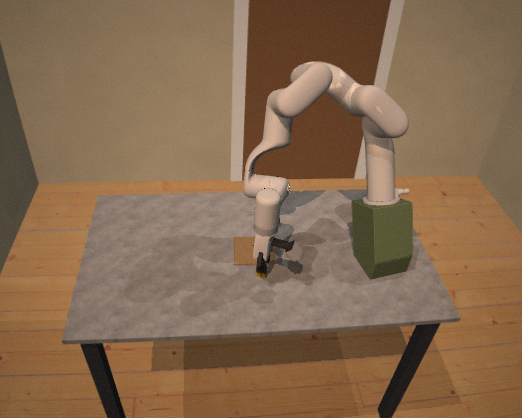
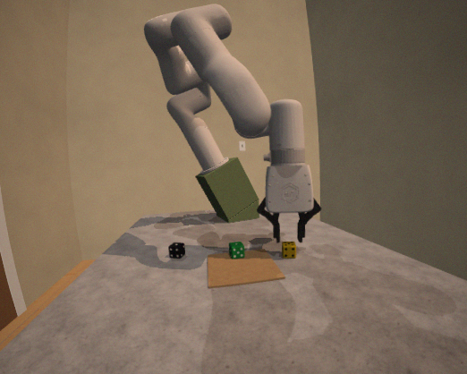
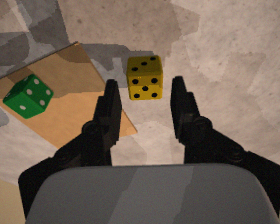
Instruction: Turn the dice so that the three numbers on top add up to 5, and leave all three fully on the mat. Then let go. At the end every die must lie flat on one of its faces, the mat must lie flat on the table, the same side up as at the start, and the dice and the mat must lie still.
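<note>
The yellow die is 4 cm below my hand. Round my hand: tan mat 1 cm ahead, 12 cm to the right, 5 cm below; then green die 3 cm behind, 11 cm to the right, 4 cm below; then black die 9 cm behind, 25 cm to the right, 4 cm below.
</note>
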